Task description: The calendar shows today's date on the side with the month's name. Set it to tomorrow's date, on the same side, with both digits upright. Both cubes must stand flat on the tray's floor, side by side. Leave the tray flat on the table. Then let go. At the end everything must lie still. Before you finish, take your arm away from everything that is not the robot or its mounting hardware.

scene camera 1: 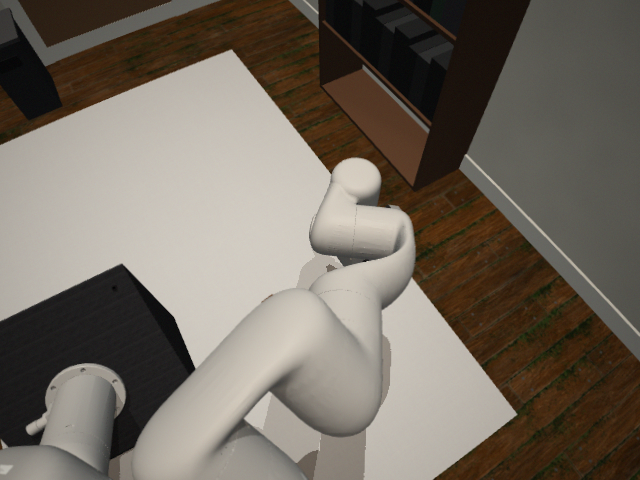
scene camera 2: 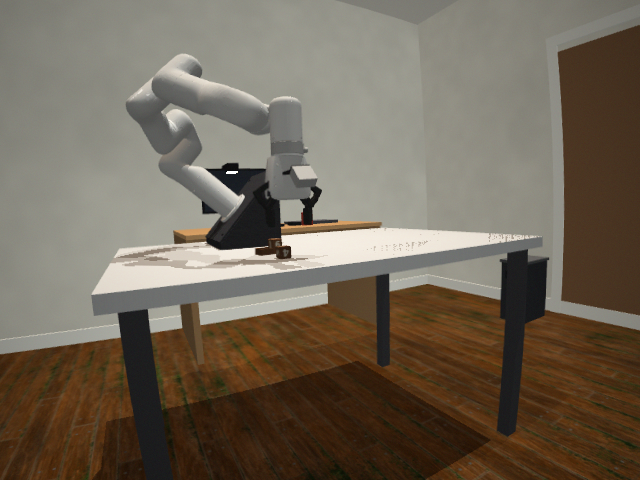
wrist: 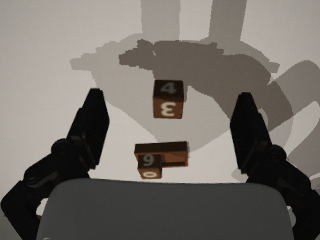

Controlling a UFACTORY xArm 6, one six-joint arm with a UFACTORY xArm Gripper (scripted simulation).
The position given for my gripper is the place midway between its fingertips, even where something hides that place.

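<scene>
Brown tray [wrist: 178, 158], visible. My gripper [scene camera 2: 290, 225], visible, also in the wrist view [wrist: 170, 106].
</scene>
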